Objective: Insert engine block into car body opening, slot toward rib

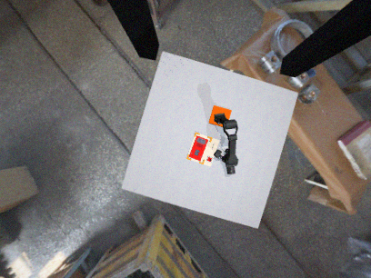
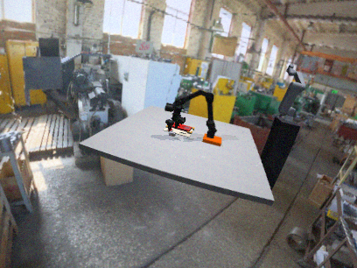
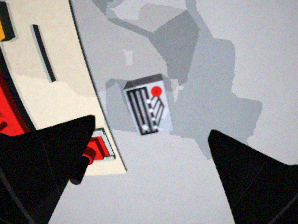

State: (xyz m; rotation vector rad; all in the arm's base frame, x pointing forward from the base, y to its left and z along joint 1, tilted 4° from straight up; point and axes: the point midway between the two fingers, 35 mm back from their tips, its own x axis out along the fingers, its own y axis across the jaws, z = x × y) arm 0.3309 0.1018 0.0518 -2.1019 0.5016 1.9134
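Right now the engine block is 40 mm below my gripper tip and 10 mm to the right of it.
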